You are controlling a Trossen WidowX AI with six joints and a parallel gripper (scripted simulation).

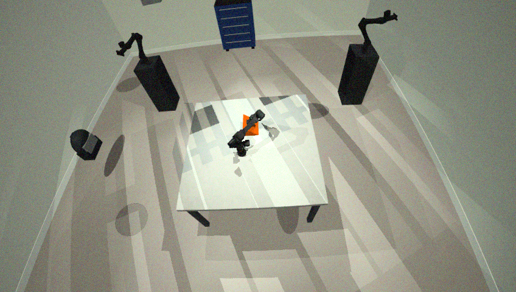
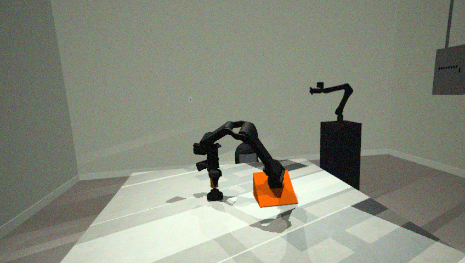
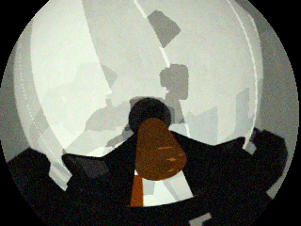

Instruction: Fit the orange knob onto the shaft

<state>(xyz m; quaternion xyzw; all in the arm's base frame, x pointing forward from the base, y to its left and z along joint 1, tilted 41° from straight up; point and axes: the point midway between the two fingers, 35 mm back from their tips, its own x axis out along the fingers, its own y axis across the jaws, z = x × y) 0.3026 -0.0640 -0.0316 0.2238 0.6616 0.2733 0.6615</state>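
The orange knob lies 2 cm above my gripper tip. The rest, counted from my gripper tip: round dark pedestal: 4 cm below.
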